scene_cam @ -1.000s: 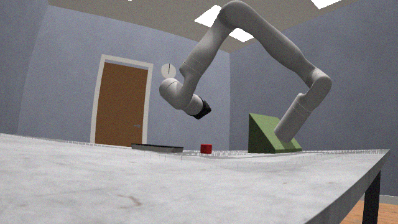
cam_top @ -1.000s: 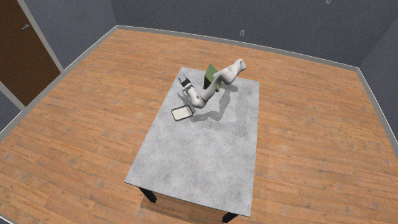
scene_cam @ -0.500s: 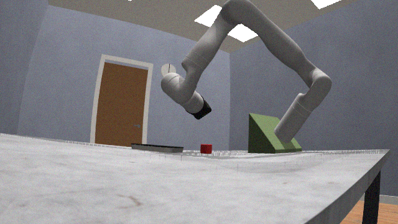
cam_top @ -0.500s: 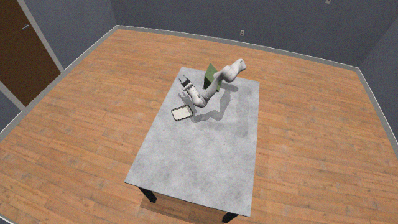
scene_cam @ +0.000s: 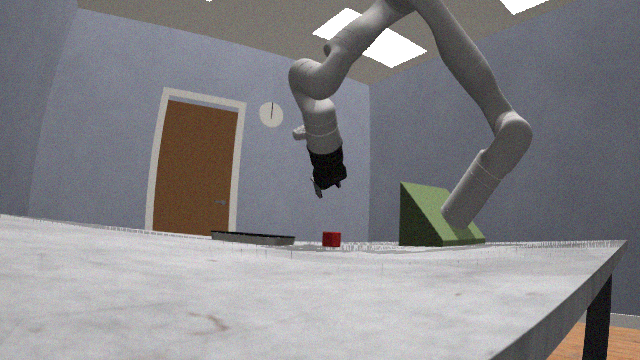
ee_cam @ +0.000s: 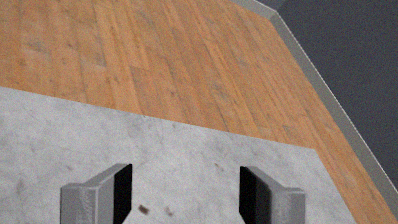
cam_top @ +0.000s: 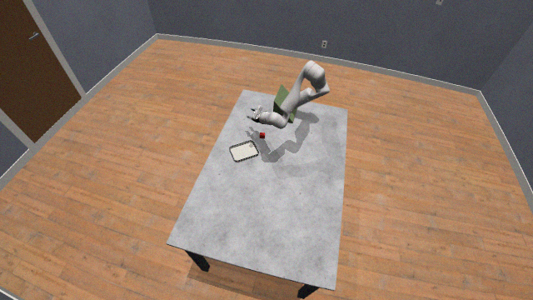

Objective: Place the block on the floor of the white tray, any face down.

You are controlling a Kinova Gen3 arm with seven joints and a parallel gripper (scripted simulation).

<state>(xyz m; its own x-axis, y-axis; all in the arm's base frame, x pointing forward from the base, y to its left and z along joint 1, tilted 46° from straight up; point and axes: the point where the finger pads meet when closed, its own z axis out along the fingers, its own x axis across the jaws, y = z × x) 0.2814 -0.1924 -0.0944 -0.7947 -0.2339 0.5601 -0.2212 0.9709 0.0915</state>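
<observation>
Now: hand 140 mm above the red block, 100 mm to the right of it and 40 mm short of it. From my hand the other things lie so: white tray: 210 mm ahead, 140 mm below, 30 mm to the left.
</observation>
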